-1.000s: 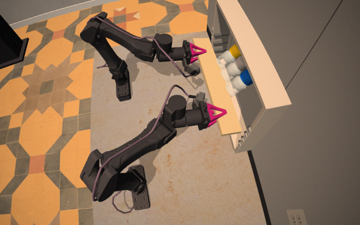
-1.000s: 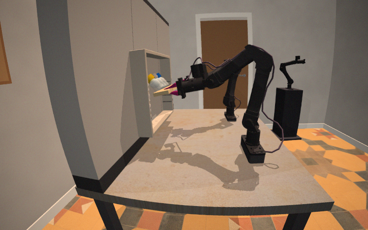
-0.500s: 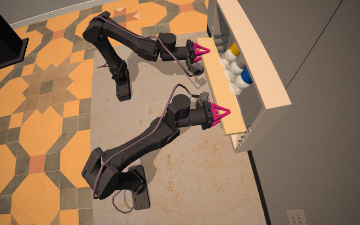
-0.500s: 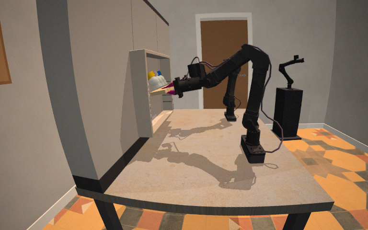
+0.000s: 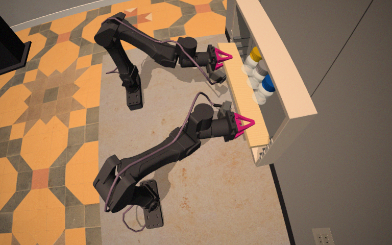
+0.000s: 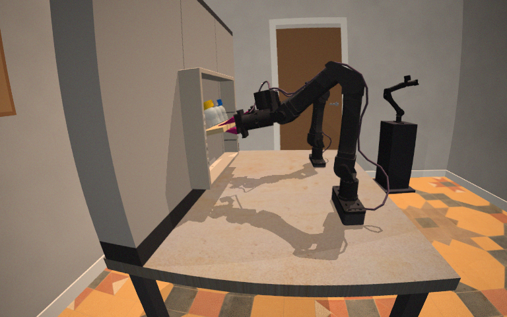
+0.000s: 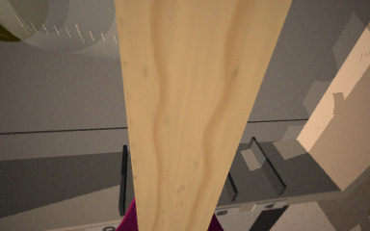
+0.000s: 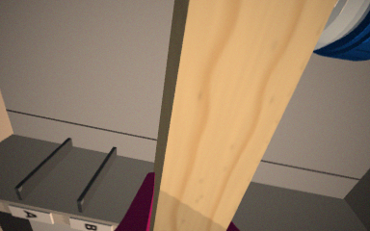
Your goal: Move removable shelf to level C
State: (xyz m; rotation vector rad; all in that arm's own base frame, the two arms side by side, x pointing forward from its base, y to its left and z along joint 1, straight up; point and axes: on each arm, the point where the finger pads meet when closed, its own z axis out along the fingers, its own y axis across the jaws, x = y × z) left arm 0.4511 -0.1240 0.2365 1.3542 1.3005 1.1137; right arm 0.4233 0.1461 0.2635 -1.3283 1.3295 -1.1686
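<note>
My left gripper is now 6 cm short of the yellow-capped bottle, 8 cm to the left of it and 5 cm below it. Also, from my left hand: grey-capped bottle (6 cm ahead, 14 cm to the right, 5 cm above); then wooden shelf (15 cm to the right); then wall rack (6 cm ahead, 15 cm to the right).
Right now the blue-capped bottle is 7 cm ahead of my right hand, 9 cm to the left of it and 4 cm above it. The rest, counted from my right hand: grey-capped bottle (8 cm ahead, 15 cm to the left, 4 cm above); wooden shelf (1 cm ahead, 15 cm to the left); wall rack (8 cm ahead, 14 cm to the left).
</note>
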